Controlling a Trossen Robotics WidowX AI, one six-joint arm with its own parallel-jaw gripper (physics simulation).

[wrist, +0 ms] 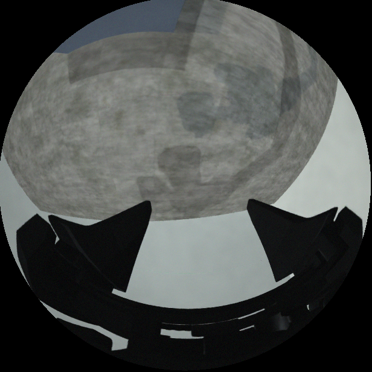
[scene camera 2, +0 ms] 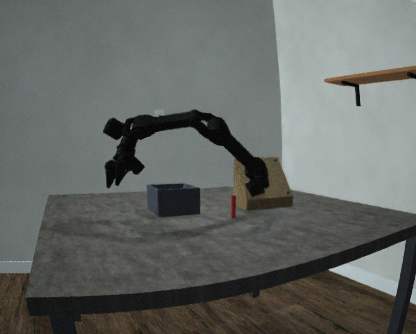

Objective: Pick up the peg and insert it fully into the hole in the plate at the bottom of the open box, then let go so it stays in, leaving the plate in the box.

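Frame: origin at the arm's base, x left, y back, z up, level; metres.
Seen in the pictures: gripper, between the fingertips: [scene camera 2: 112, 186]; arm's base, origin of its link: [scene camera 2: 255, 188].
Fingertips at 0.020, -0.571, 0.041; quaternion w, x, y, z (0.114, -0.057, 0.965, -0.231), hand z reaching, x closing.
Pixels of each thing's top centre, then the offset from my fingertips to it, as dx, dy, dz. Level surfaces: height alone.
- red peg, centre of its top: [scene camera 2: 233, 195] +0.094, +0.406, -0.041
- open dark blue-grey box, centre of its top: [scene camera 2: 172, 186] -0.108, +0.258, -0.023
- table, height of its surface: dz -0.121
A red peg [scene camera 2: 233, 207] stands upright on the table, to the right of the box in the scene view. The open dark blue-grey box [scene camera 2: 175, 201] [wrist: 130, 22] stands on the table, and part of it shows at the top left of the wrist view. The plate and its hole inside the box are hidden by the box walls. My gripper [scene camera 2: 113, 186] [wrist: 201, 205] is open and empty. It hangs in the air to the left of the box, above the height of its rim, with the fingers pointing down in the scene view. The peg does not show in the wrist view.
A tan slanted block [scene camera 2: 272, 187] stands on the table [scene camera 2: 150, 260] behind the peg, at the arm's base. The arm [scene camera 2: 172, 121] arches over the box. A wooden shelf [scene camera 2: 372, 76] is on the right wall. Arm shadows fall across the table in the wrist view.
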